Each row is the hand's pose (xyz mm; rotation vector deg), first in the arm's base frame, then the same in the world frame.
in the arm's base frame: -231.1 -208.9 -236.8 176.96 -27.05 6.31
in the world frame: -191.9 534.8 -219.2 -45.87 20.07 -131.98
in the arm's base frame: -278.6 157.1 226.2 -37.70 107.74 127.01
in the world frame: -587.0 878.6 -495.3 -88.73 1.61 23.24
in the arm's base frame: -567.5 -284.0 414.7 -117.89 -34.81 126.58
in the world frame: -377.5 594.5 -930.0 -159.67 -35.21 -71.09
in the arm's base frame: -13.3 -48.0 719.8 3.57 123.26 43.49
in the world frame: -1029.0 572.4 -754.1 -14.54 -16.51 32.02
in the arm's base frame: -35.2 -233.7 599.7 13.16 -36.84 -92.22
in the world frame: -874.4 415.0 -727.6 -133.78 92.82 43.52
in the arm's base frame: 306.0 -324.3 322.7 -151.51 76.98 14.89
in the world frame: -889.1 195.7 -336.4 -45.17 16.54 -90.87
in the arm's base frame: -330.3 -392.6 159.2 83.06 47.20 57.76
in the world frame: -331.0 401.8 -623.3 -5.22 -74.29 106.84
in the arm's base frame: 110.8 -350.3 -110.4 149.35 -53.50 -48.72
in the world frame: -460.3 261.5 -141.0 -82.57 31.96 -90.52
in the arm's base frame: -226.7 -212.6 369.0 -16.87 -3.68 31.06
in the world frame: -598.5 518.3 -667.9 -15.33 -136.81 -16.18
